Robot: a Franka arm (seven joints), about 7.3 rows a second.
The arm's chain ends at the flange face. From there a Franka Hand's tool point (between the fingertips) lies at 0.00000 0.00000 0.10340 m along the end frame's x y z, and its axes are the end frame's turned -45 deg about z.
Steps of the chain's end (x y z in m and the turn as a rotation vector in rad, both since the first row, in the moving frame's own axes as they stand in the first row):
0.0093 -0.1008 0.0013 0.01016 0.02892 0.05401
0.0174 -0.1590 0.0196 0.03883 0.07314 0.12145
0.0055 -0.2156 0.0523 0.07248 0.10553 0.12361
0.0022 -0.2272 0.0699 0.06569 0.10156 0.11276
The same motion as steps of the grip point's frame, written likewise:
0.0807 -0.0633 0.0013 -0.01327 0.02763 0.05401
0.1327 -0.0971 0.0192 -0.02426 0.07917 0.12145
0.1691 -0.1454 0.0515 -0.02337 0.12587 0.12361
0.1742 -0.1558 0.0691 -0.02536 0.11826 0.11276

